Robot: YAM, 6 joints.
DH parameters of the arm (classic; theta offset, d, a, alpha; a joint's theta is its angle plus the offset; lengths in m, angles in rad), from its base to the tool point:
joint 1: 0 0.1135 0.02 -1.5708
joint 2: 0 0 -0.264 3.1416
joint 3: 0.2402 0 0.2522 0
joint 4: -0.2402 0 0.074 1.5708
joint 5: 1.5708 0 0 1.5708
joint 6: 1.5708 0.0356 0 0
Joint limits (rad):
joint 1: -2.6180..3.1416
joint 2: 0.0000..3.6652
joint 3: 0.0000..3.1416
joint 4: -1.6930..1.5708
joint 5: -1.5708..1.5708
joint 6: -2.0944..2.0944
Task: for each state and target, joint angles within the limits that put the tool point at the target. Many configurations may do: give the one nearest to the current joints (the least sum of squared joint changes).
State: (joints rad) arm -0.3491 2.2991 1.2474 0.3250 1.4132 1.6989
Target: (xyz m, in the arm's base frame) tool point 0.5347 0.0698 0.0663
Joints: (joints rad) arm 0.1922 2.6337 1.8017 0.4121 1.2379 1.6989
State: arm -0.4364 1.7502 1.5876 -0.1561 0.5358 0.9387
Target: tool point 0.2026 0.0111 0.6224
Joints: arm 0.1300 1.3152 1.9526 -0.0428 0.4430 0.9387
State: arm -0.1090 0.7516 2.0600 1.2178 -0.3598 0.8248
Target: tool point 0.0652 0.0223 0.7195
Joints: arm 0.1643 1.4708 2.4458 0.7214 -0.3240 0.8248
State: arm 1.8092 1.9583 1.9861 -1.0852 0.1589 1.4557
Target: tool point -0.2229 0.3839 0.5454
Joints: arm 2.1044 2.1396 2.6968 -0.2889 0.0943 1.4557
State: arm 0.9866 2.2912 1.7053 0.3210 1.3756 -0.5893
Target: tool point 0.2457 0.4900 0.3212
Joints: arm 1.1668 2.3739 2.1673 0.3913 1.2092 -0.5893
